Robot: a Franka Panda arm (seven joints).
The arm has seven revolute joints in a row. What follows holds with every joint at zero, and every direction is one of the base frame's. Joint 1 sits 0.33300 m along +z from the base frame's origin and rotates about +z. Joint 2 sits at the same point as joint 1 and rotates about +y. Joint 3 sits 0.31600 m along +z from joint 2 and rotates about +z. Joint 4 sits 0.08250 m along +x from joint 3 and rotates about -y. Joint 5 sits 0.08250 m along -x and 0.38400 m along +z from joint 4 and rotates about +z. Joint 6 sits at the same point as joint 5 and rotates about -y. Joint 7 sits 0.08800 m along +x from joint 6 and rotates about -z. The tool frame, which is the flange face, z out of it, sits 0.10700 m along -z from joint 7; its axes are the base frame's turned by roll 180.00, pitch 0.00 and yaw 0.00 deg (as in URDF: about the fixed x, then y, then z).
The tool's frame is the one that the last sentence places.
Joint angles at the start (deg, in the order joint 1, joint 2, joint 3, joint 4, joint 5, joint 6, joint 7): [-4.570 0.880 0.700 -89.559 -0.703 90.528 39.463]
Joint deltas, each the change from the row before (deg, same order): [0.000 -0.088 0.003 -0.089 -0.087 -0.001 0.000]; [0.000 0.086 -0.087 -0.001 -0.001 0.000 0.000]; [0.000 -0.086 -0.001 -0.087 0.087 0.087 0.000]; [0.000 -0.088 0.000 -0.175 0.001 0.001 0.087]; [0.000 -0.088 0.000 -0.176 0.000 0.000 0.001]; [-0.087 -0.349 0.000 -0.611 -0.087 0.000 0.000]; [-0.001 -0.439 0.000 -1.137 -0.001 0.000 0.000]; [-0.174 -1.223 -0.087 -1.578 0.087 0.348 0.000]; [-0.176 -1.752 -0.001 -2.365 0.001 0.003 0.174]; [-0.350 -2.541 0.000 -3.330 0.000 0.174 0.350]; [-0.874 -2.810 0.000 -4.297 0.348 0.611 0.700]
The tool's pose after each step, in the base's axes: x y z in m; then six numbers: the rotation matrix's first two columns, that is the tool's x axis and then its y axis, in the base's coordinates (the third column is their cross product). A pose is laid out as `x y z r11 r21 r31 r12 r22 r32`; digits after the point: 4 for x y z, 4 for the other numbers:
0.5583 -0.0393 0.6205 0.7275 -0.6860 0.0098 -0.6861 -0.7274 0.0095
0.5586 -0.0401 0.6197 0.7265 -0.6872 0.0087 -0.6872 -0.7264 0.0105
0.5583 -0.0400 0.6199 0.7264 -0.6872 0.0089 -0.6872 -0.7264 0.0084
0.5578 -0.0399 0.6193 0.7254 -0.6883 0.0077 -0.6883 -0.7253 0.0094
0.5573 -0.0399 0.6188 0.7254 -0.6883 0.0066 -0.6883 -0.7253 0.0103
0.5552 -0.0407 0.6171 0.7244 -0.6894 0.0040 -0.6893 -0.7243 0.0145
0.5523 -0.0405 0.6120 0.7244 -0.6894 -0.0053 -0.6891 -0.7243 0.0223
0.5458 -0.0423 0.6112 0.7213 -0.6926 -0.0062 -0.6924 -0.7212 0.0214
0.5355 -0.0431 0.6083 0.7169 -0.6971 -0.0142 -0.6966 -0.7169 0.0284
0.5207 -0.0451 0.6047 0.7081 -0.7058 -0.0220 -0.7049 -0.7084 0.0357
0.5040 -0.0507 0.5954 0.6877 -0.7250 -0.0368 -0.7238 -0.6887 0.0417

